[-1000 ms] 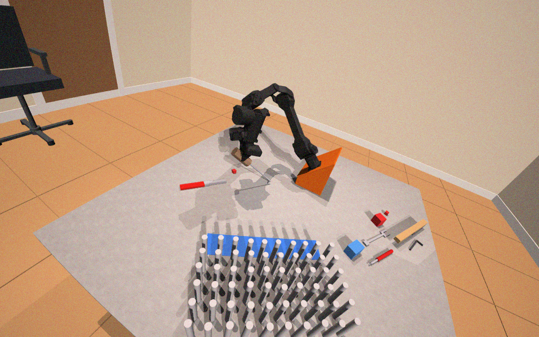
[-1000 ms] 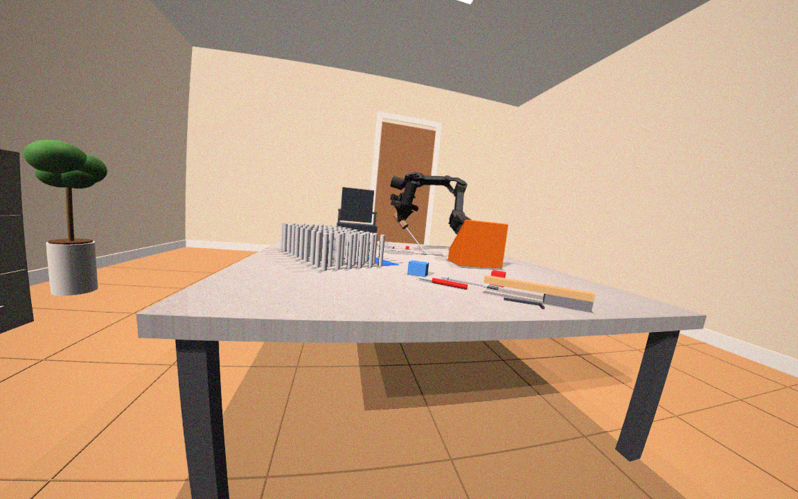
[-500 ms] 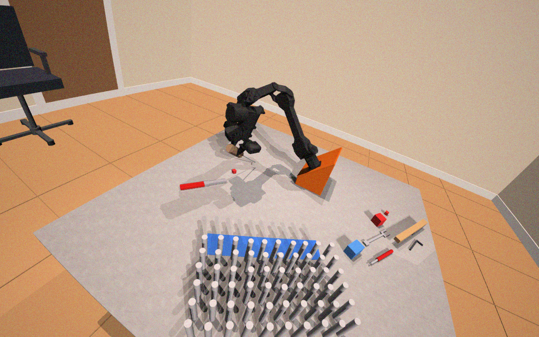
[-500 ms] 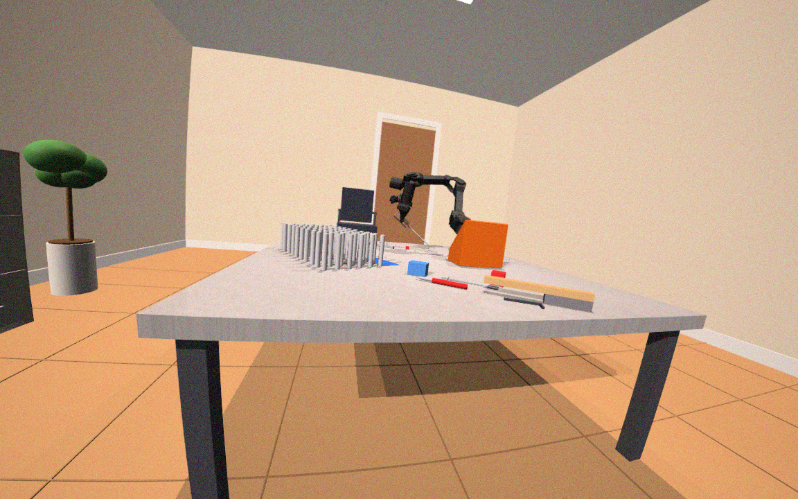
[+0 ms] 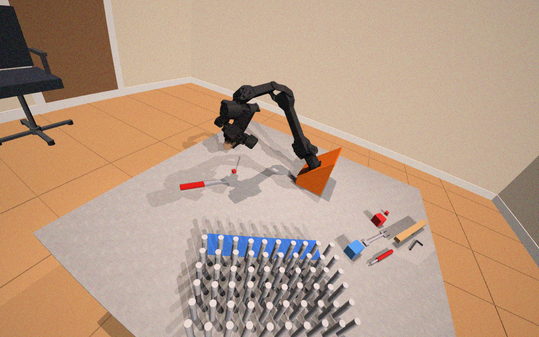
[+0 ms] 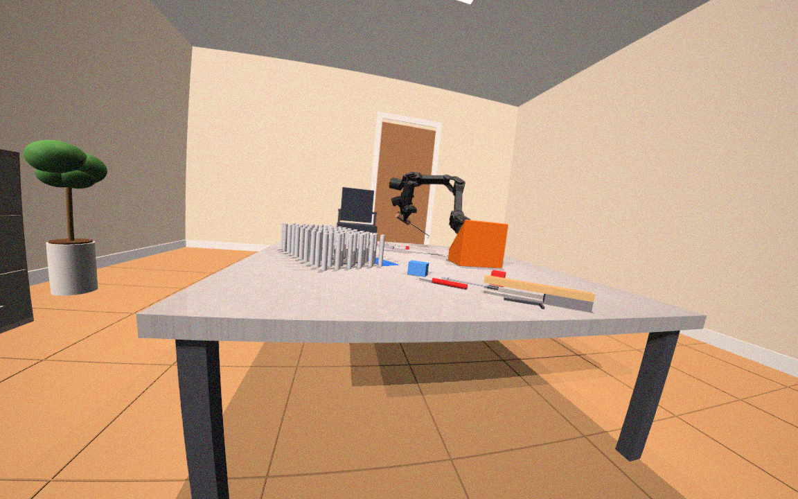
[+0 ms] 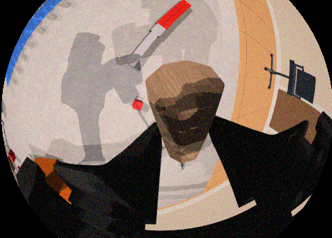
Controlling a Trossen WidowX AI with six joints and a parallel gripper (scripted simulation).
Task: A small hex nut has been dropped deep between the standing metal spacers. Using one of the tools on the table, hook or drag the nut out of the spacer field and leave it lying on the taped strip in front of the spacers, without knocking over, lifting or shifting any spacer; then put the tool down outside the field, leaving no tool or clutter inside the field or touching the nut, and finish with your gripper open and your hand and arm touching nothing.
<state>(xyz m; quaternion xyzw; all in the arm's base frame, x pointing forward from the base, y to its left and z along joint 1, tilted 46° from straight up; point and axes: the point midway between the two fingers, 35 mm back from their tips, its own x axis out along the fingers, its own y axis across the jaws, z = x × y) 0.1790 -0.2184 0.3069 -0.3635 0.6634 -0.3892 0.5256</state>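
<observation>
Right now my gripper tip is 90 mm past the hook tool, 20 mm to the left of it and 40 mm above it. Round my gripper tip: blue cube (160 mm ahead, 620 mm to the left, 140 mm below); then small wrench (40 mm ahead, 730 mm to the left, 160 mm below); then blue taped strip (280 mm ahead, 300 mm to the left, 160 mm below).
</observation>
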